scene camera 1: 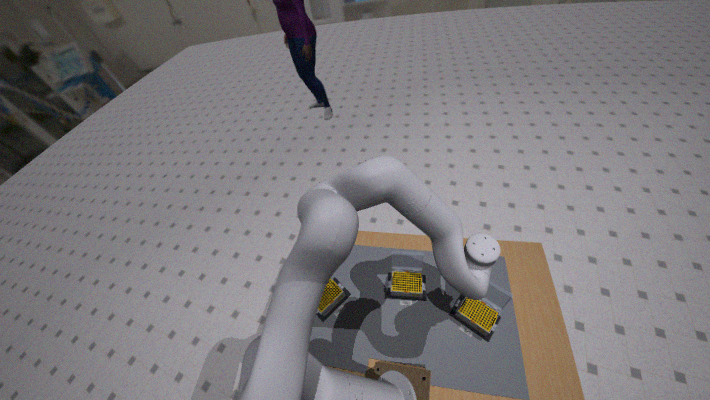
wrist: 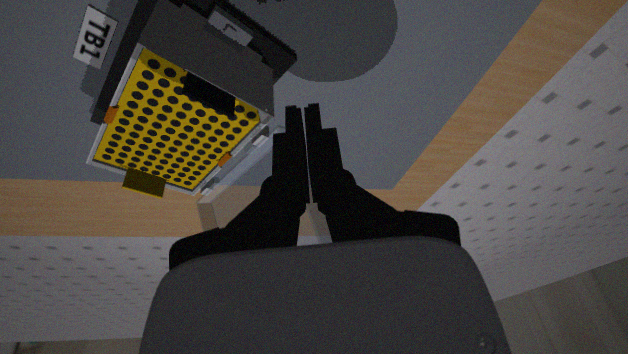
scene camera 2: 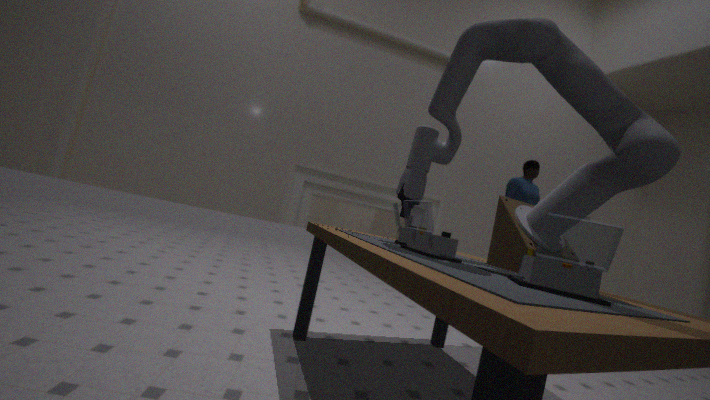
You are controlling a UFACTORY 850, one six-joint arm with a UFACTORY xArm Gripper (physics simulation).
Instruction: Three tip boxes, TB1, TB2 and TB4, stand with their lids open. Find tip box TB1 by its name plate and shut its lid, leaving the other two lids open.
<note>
In view: my gripper (scene camera 2: 403,217), a clear lid (wrist: 236,189), a grey mat (scene camera 2: 479,274) and a tip box TB4 (scene camera 2: 537,273).
My gripper shows as well in the wrist view (wrist: 304,126). The grey mat is seen too in the wrist view (wrist: 388,83).
</note>
